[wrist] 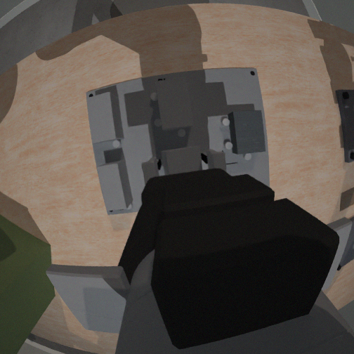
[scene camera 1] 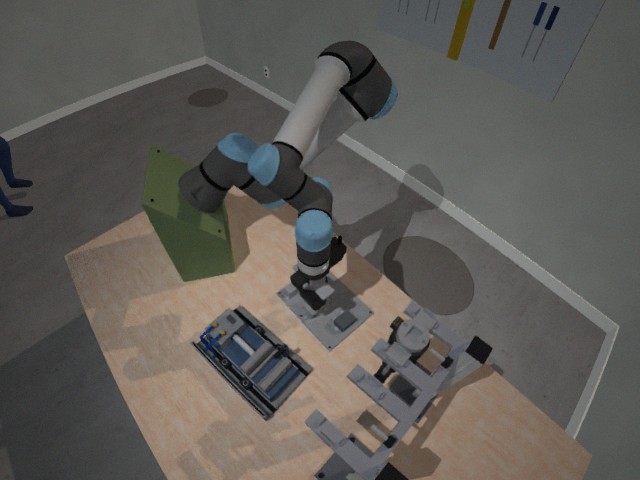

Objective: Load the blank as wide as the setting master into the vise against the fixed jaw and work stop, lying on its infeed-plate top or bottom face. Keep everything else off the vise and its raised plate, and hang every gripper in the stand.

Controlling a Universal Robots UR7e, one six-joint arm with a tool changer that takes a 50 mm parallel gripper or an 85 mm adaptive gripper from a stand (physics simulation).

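Places are measured from the arm's base along level axes (x ahead, y left, z up), in millimetres.
Pixels of known places: arm's base, origin of the base link: (scene camera 1: 199,193).
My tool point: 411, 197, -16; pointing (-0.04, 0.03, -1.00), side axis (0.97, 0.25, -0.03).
Ahead of a thing's pixels: the offset from my tool point to its top centre, as dx, dy, dz. "*": to the spot under its first point.
My gripper (scene camera 1: 314,305) (wrist: 182,159) is shut on a grey block, low over the grey plate with pins {-17, +54, -220} (scene camera 1: 329,338) (wrist: 137,172). The block sits between both fingertips in the wrist view; its lower end is hidden. Another grey block (wrist: 175,102) stands on the plate in shadow. A dark grey-green block {+70, +77, -195} (scene camera 1: 345,320) (wrist: 247,131) lies beside pins on the right. Two light grey blocks (wrist: 102,115) (wrist: 114,185) lie along the left edge. The vise {+58, -221, -129} (scene camera 1: 276,374) has crosswise grey bars over a blue bed. I cannot tell which block is the setting master.
The grey gripper stand (scene camera 1: 382,395) is right of the plate, with a round-bodied gripper (scene camera 1: 410,338) hanging in it. A green pedestal (scene camera 1: 201,253) (wrist: 25,280) stands left of the plate. Blue handles with yellow ends {* -38, -317, -208} (scene camera 1: 209,341) rise at the vise's left end.
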